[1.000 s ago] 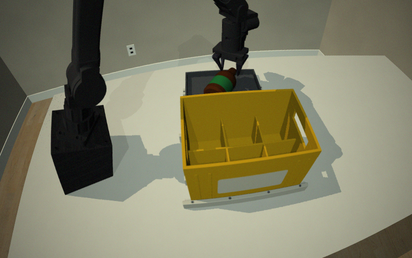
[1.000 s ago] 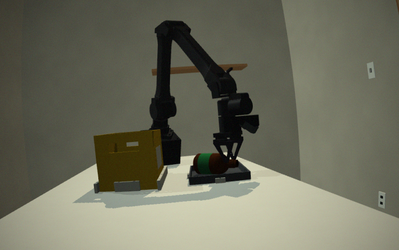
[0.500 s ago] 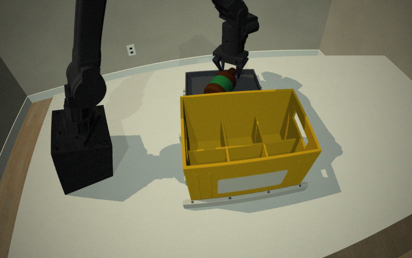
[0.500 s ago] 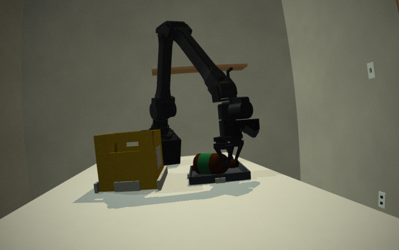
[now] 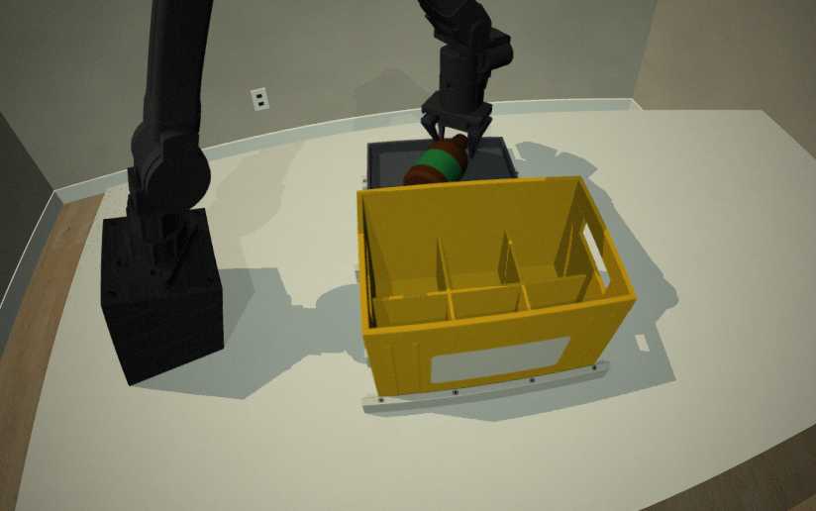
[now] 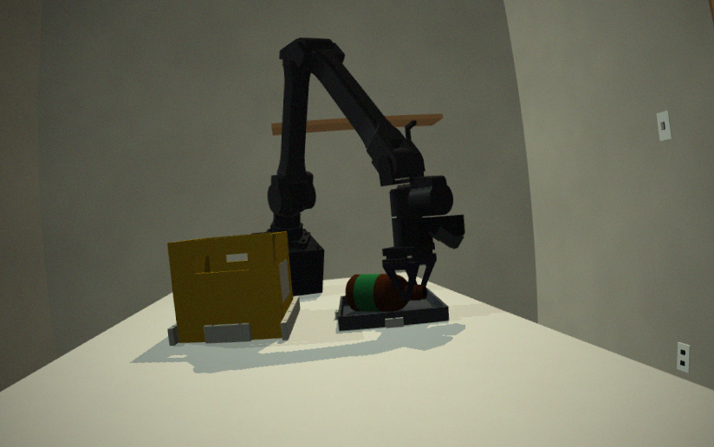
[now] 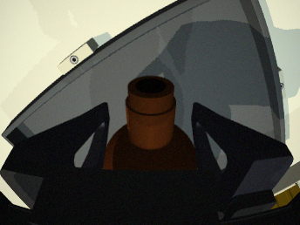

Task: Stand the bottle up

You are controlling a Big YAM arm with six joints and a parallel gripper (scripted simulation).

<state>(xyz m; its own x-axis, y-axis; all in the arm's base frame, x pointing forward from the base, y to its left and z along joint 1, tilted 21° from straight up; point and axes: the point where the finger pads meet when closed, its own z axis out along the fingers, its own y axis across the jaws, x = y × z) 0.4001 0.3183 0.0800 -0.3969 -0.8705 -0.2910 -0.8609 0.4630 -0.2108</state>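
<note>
Now: the bottle 2 cm behind my hand and 5 cm to the right of it. From my hand the other things lie so: tray (2 cm behind, 5 cm to the right, 3 cm below); yellow crate (3 cm ahead, 33 cm to the right, 4 cm above).
</note>
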